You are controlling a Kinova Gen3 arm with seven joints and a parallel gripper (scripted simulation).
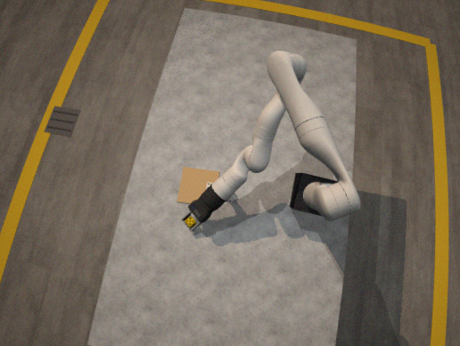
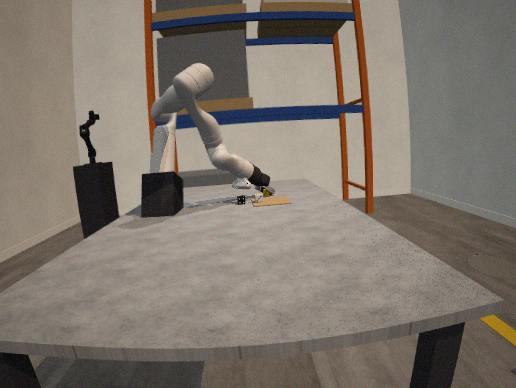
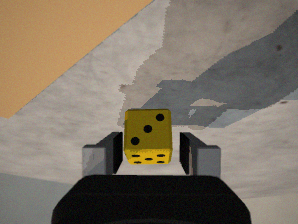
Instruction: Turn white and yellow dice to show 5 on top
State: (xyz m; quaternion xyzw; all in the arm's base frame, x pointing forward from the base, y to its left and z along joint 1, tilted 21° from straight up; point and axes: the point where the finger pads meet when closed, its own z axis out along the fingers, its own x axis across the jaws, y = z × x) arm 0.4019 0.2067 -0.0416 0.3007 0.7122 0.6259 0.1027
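My gripper is now 1 cm above the yellow die. From my hand the other things lie so: white die: 3 cm behind, 15 cm to the right; then tan mat: 1 cm ahead, 14 cm to the right, 2 cm below; then black die: 10 cm behind, 15 cm to the right, 1 cm below.
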